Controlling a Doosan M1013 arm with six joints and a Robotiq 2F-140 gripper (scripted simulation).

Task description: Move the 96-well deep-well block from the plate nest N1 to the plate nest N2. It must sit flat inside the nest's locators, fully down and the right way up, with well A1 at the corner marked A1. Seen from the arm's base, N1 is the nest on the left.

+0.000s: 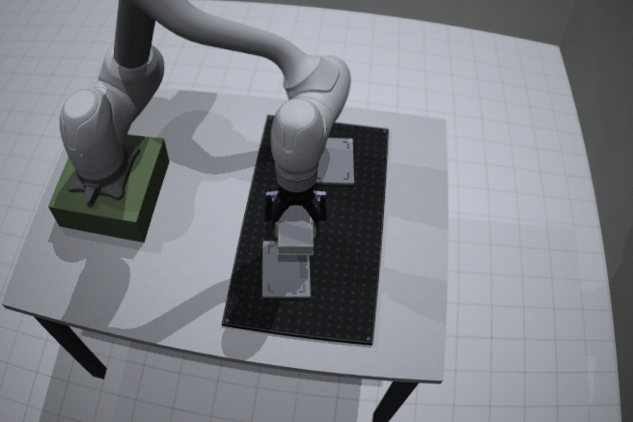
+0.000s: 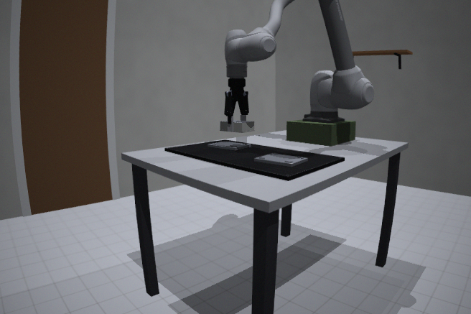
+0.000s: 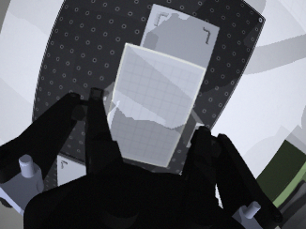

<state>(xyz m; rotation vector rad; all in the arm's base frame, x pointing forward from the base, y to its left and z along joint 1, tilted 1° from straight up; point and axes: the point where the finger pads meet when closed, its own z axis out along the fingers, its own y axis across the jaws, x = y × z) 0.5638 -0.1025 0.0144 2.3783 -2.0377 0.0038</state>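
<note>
Now: the plate nest N2 10 cm below my hand, 7 cm to the right of it and 1 cm behind it. Round my hand: plate nest N1: 30 cm to the left, 10 cm below, 6 cm ahead; 96-well deep-well block: 1 cm below.
</note>
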